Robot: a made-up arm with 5 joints.
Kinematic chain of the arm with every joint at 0, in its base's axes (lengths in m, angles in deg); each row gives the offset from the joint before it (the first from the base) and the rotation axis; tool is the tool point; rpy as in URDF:
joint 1: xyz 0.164 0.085 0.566 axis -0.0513 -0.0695 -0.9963
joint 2: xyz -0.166 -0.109 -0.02 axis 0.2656 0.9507 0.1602
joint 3: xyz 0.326 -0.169 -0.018 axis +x
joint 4: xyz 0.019 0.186 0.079 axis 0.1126 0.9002 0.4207
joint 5: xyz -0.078 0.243 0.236 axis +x
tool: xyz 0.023 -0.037 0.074 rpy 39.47 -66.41 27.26
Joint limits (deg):
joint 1: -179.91..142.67
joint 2: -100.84..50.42
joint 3: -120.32..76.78
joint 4: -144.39..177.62
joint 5: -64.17..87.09
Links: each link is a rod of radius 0.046 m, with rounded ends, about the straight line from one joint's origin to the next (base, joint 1, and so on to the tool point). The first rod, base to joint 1, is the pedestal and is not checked.
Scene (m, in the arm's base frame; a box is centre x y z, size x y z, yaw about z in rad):
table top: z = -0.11
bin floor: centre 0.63 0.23 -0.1 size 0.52 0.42 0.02 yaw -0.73
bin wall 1: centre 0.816 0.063 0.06 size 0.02 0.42 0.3 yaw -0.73
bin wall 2: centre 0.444 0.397 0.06 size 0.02 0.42 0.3 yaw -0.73
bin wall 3: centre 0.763 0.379 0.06 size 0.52 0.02 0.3 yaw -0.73
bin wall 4: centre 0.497 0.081 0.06 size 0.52 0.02 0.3 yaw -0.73
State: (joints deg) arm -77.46 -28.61 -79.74 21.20 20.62
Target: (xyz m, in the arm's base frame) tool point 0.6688 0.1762 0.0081
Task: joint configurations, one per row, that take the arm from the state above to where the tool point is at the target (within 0.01 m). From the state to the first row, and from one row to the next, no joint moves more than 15 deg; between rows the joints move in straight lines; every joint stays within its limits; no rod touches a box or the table.
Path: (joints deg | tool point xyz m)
1: -73.95 -32.58 -81.07 6.53 14.65 | 0.1474 0.3942 0.4036
2: -70.43 -36.55 -82.41 -8.13 8.67 | 0.1874 0.3723 0.3754
3: -66.92 -40.51 -83.74 -22.80 2.70 | 0.2429 0.3510 0.3463
4: -63.40 -44.48 -85.07 -37.46 -3.28 | 0.3140 0.3283 0.3233
5: -59.89 -48.45 -86.41 -52.13 -9.25 | 0.3980 0.3014 0.3129
6: -56.38 -52.42 -87.74 -66.79 -15.23 | 0.4899 0.2680 0.3205
7: -52.86 -56.38 -89.07 -81.46 -21.20 | 0.5827 0.2262 0.3493
8: -49.35 -60.35 -90.41 -96.12 -27.18 | 0.6688 0.1762 0.4003
9: -56.85 -48.85 -97.88 -99.49 -30.56 | 0.6775 0.1913 0.2833
10: -64.35 -37.36 -105.36 -102.85 -33.95 | 0.6750 0.1951 0.1758
11: -71.85 -25.86 -112.84 -106.22 -37.33 | 0.6696 0.1885 0.0831
12: -79.36 -14.36 -120.32 -109.58 -40.72 | 0.6688 0.1762 0.0081

